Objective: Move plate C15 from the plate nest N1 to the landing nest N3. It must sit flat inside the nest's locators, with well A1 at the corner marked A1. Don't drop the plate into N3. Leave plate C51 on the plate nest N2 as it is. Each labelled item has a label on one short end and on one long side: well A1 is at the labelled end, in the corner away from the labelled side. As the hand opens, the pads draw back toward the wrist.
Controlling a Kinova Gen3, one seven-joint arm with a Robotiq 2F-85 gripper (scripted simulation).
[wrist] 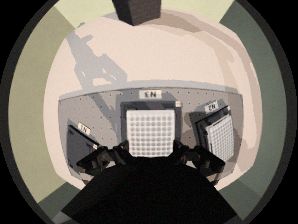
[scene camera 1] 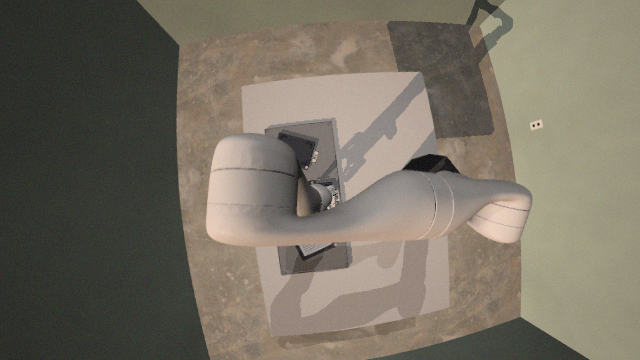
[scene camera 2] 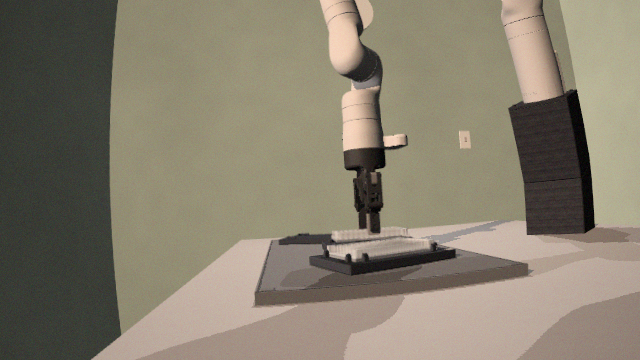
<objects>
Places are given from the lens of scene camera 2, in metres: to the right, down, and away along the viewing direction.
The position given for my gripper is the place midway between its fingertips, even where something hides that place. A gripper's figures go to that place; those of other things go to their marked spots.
my gripper (scene camera 2: 369, 233): 0.09, 0.10, 0.72
black nest N2 (scene camera 2: 350, 268): 0.04, 0.10, 0.45
</objects>
